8 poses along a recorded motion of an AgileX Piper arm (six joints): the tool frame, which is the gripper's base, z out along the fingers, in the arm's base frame.
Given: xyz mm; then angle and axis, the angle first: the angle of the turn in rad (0 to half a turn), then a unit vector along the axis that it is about.
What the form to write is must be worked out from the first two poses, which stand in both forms.
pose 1, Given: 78, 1, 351, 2.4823, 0.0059, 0.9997, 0.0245
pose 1, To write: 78, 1, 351, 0.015, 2.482, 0.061
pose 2, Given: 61, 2, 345, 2.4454, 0.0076, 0.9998, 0.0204
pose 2, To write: 61, 2, 345, 0.019, 2.445, 0.050
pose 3, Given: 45, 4, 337, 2.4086, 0.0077, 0.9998, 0.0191
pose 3, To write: 45, 4, 337, 0.019, 2.408, 0.046
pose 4, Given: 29, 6, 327, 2.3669, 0.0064, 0.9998, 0.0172
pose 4, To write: 29, 6, 327, 0.015, 2.367, 0.041
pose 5, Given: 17, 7, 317, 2.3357, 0.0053, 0.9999, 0.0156
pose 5, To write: 17, 7, 317, 0.012, 2.335, 0.036
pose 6, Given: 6, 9, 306, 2.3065, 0.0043, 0.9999, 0.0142
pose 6, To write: 6, 9, 306, 0.010, 2.306, 0.033
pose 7, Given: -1, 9, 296, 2.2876, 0.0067, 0.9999, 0.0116
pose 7, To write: -1, 9, 296, 0.015, 2.287, 0.027
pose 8, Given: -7, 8, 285, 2.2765, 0.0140, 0.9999, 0.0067
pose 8, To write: -7, 8, 285, 0.032, 2.276, 0.015
